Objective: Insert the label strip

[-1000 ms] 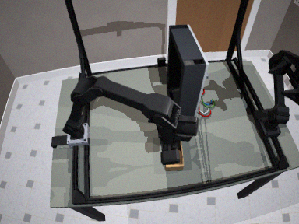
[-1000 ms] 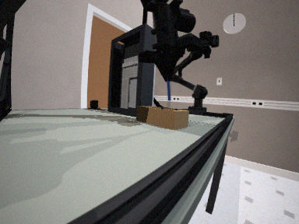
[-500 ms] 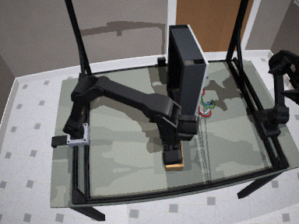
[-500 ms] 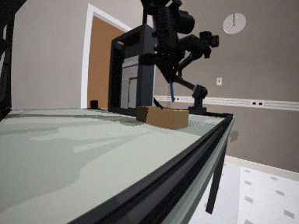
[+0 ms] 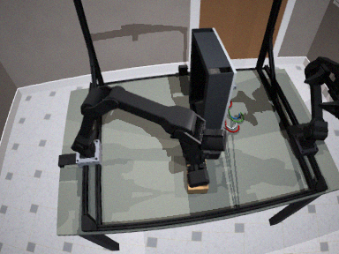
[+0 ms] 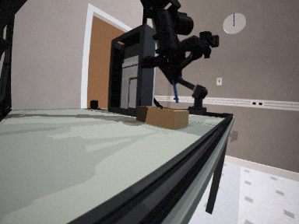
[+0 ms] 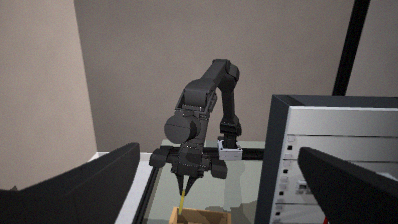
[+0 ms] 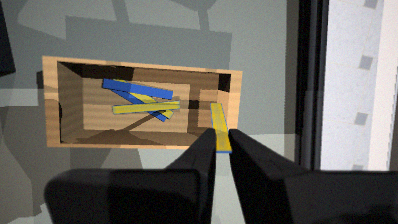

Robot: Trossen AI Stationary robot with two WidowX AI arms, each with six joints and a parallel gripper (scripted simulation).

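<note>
The label strip is 50 mm below my right hand, 10 mm to the left of it and 10 mm ahead of it. Also, from my right hand: box 140 mm below, 40 mm behind, 10 mm to the left.
</note>
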